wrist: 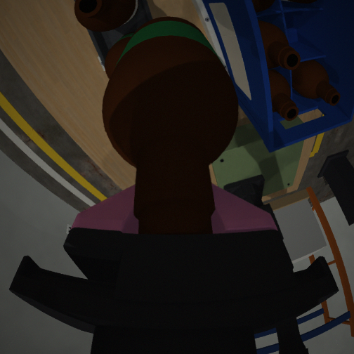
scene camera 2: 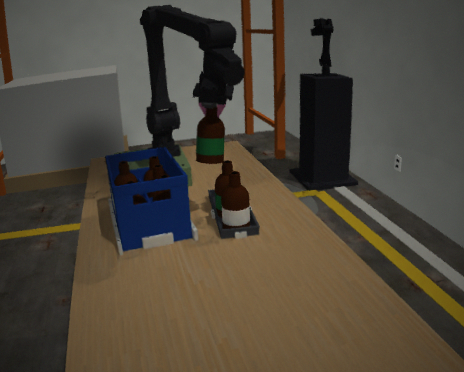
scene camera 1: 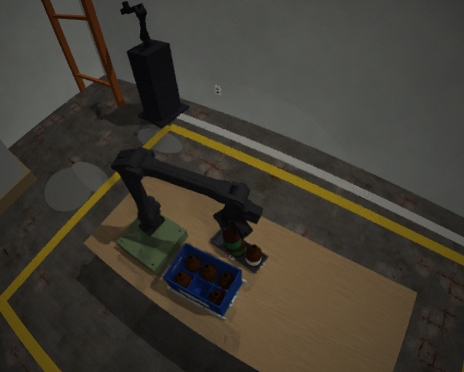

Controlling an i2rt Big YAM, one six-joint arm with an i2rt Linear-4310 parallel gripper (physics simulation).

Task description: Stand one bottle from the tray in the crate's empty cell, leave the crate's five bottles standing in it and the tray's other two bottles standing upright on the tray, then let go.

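Seen in the pictures: gripper, fingertip midpoint: (scene camera 1: pixel 223 224); arm's base, link origin: (scene camera 1: pixel 152 223).
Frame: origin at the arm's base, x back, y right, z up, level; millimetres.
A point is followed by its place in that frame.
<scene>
My gripper (scene camera 2: pixel 212 109) (wrist: pixel 173 178) is shut on the neck of a brown bottle with a green band (scene camera 2: pixel 210 142) @(x -462, y -107, z 158 mm) (wrist: pixel 172 100) (scene camera 1: pixel 231 239) @(x -443, y -89, z 197 mm). The bottle hangs upright above the table, higher than the tray. The dark tray (scene camera 2: pixel 252 230) @(x -556, y -190, z -60 mm) (scene camera 1: pixel 218 240) @(x -305, y -149, z -69 mm) holds two upright bottles: a white-banded one (scene camera 2: pixel 235 202) @(x -543, y -150, z 19 mm) (scene camera 1: pixel 253 256) @(x -521, y -134, z 41 mm) and a green-banded one (scene camera 2: pixel 222 186) @(x -444, y -136, z 26 mm) behind it in scene camera 2. The blue crate (scene camera 2: pixel 155 220) @(x -540, y 55, z -5 mm) (scene camera 1: pixel 233 297) @(x -543, y 52, z -45 mm) (wrist: pixel 260 112) holds five standing bottles. Its empty cell (scene camera 1: pixel 201 288) @(x -394, y 99, z -67 mm) is the middle one of the row farther from the tray.
The crate stands beside the tray on the wooden table (scene camera 1: pixel 320 305) @(x -894, y -137, z -75 mm) (scene camera 2: pixel 200 310) @(x -832, y -12, z -75 mm). The arm's green base plate (scene camera 1: pixel 157 245) @(x -105, y 71, z -6 mm) (wrist: pixel 250 160) lies close to the crate's end. A second arm stands on a dark pedestal (scene camera 1: pixel 155 80) (scene camera 2: pixel 326 127) away from the table, near an orange frame (scene camera 1: pixel 101 45) (scene camera 2: pixel 279 75).
</scene>
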